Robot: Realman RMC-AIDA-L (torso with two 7-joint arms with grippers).
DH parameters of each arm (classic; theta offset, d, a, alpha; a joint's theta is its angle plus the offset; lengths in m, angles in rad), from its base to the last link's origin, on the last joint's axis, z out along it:
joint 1: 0 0.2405 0 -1.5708
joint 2: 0 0 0 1.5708
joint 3: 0 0.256 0 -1.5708
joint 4: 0 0 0 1.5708
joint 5: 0 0.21 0 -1.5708
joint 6: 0 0 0 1.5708
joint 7: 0 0.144 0 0
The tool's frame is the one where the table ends.
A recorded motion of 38 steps. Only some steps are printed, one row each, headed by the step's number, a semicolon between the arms.
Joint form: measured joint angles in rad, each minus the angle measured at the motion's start. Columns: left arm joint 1, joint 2, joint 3, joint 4, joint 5, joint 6, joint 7; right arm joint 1, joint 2, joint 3, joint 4, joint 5, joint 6, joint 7.
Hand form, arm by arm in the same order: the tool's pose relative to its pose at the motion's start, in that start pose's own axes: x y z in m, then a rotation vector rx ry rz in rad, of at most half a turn. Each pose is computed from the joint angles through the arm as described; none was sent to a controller.
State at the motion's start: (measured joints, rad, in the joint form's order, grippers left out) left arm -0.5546 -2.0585 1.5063 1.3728 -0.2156 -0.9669 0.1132; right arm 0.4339 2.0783 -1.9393 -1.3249 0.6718 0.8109 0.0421
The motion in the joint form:
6: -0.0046 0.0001 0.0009 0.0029 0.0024 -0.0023 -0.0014; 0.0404 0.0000 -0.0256 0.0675 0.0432 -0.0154 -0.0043
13: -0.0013 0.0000 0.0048 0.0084 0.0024 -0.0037 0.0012; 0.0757 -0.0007 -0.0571 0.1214 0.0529 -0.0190 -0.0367
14: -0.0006 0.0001 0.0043 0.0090 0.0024 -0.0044 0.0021; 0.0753 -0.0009 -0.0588 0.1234 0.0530 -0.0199 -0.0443
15: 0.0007 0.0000 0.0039 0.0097 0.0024 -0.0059 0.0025; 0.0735 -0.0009 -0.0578 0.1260 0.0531 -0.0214 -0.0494
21: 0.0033 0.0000 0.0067 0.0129 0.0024 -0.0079 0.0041; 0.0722 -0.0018 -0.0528 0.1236 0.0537 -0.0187 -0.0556
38: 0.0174 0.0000 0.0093 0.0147 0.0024 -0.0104 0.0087; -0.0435 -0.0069 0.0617 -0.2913 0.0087 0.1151 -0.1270
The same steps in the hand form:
6: 0.0023 0.0008 -0.0006 0.0003 0.0039 0.0039; 0.0047 0.0033 0.0105 -0.0174 0.0375 0.0022
13: 0.0021 0.0015 -0.0013 -0.0008 0.0046 0.0091; 0.0108 0.0047 0.0191 -0.0141 0.0801 -0.0539
14: 0.0018 0.0013 -0.0014 -0.0004 0.0040 0.0093; 0.0115 0.0045 0.0194 -0.0137 0.0819 -0.0615
15: 0.0013 0.0010 -0.0015 -0.0002 0.0023 0.0087; 0.0123 0.0034 0.0195 -0.0120 0.0824 -0.0630
21: 0.0006 0.0015 -0.0018 -0.0009 0.0009 0.0119; 0.0115 0.0025 0.0188 -0.0114 0.0807 -0.0652
38: -0.0053 0.0000 -0.0015 0.0011 -0.0114 0.0113; -0.0389 0.0326 -0.0487 -0.0756 -0.1353 -0.1838

